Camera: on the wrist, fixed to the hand. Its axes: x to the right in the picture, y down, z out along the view.
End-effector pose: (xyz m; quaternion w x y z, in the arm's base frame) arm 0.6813 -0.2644 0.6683 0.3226 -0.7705 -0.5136 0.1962
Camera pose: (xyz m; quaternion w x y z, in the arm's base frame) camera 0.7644 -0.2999 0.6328 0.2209 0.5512 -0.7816 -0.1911
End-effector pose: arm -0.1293 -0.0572 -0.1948 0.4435 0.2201 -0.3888 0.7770
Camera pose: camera -0.2057 -0.0546 -0.2546 0.7141 0.5075 0.2447 -0.4154
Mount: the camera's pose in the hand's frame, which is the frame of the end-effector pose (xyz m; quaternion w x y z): -0.0008 0.0894 -0.0378 0.0105 0.0965 -0.0996 -0.9903
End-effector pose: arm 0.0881 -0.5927 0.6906 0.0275 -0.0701 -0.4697 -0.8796
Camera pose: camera 0.0954 -0.6739 0.7433 0.9108 -0.3794 0.1620 -0.0158
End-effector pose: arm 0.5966 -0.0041 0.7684 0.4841 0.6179 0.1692 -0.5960
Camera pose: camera 0.6883 -0.0159 0.7978 0.6279 0.1737 -0.5079 0.5635
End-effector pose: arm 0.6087 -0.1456 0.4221 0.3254 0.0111 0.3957 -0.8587
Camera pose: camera 0.6511 -0.1617 0.3363 0.8086 0.4459 0.1001 0.3706
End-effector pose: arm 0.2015 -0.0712 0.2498 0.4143 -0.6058 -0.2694 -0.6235
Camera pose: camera 0.2567 -0.1485 0.2296 0.5815 -0.2383 0.7042 0.3305
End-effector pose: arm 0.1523 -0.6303 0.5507 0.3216 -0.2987 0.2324 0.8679
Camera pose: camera 0.1044 -0.7144 0.5432 0.9149 -0.1158 -0.2416 -0.3021
